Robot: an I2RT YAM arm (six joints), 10 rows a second.
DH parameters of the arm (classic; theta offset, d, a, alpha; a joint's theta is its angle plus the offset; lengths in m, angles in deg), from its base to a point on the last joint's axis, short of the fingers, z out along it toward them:
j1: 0 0.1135 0.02 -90
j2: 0 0 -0.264 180
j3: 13.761 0 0.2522 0
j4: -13.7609 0 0.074 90
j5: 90 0 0 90
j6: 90 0.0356 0 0
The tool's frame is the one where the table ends.
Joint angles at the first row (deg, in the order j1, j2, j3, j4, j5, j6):
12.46 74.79 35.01 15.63 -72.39 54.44
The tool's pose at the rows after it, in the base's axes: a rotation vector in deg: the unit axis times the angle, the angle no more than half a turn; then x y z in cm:
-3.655 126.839 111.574 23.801 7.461 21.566
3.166 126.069 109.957 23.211 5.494 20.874
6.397 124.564 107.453 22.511 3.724 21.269
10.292 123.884 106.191 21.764 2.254 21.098
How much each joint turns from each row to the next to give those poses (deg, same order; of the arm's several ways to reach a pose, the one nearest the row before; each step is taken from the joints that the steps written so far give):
-2.88 -0.99 -2.96 3.20 -0.05 3.64
-4.44 -2.03 -2.77 -0.21 0.04 0.89
-4.33 -3.48 -0.45 -4.93 -0.55 -2.49
-3.89 -2.33 -0.89 -4.15 -0.92 -1.84

